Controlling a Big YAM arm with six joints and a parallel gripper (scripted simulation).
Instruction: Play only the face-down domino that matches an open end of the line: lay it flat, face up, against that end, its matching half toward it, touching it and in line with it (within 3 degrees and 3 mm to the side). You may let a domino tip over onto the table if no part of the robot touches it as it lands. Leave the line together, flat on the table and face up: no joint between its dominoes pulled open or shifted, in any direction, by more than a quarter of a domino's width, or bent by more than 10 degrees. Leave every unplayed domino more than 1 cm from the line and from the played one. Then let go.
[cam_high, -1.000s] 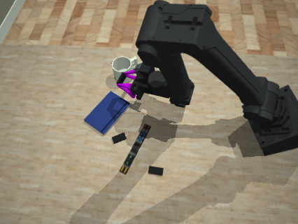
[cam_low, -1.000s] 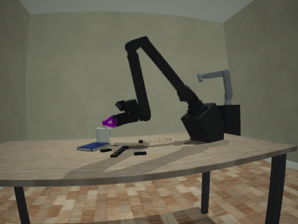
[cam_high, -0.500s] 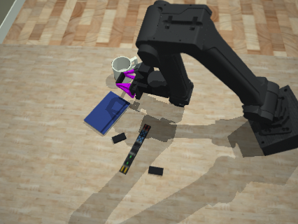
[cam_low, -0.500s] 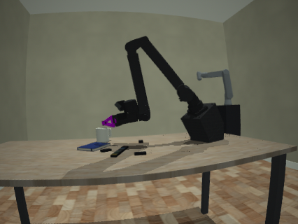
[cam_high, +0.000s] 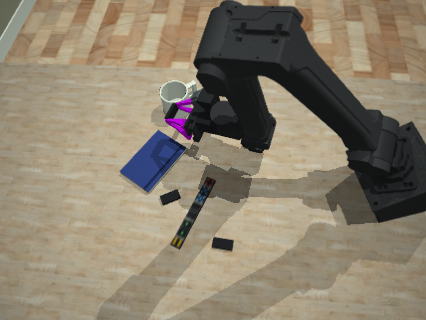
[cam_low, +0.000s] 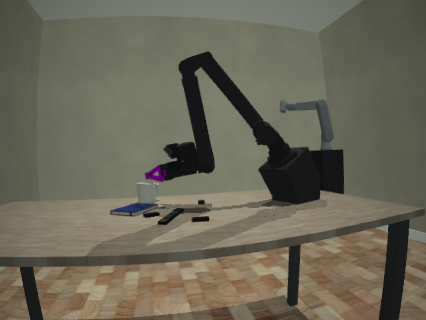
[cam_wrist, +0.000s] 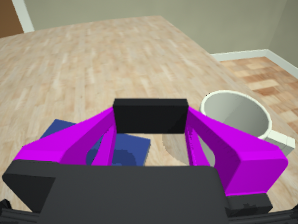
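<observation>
Right now the blue book is 120 mm below my hand, 80 mm to the left of it and 60 mm ahead of it. Also, from my hand: white mug (110 mm to the right, 90 mm below, 20 mm ahead); then black domino (right at my hand).
</observation>
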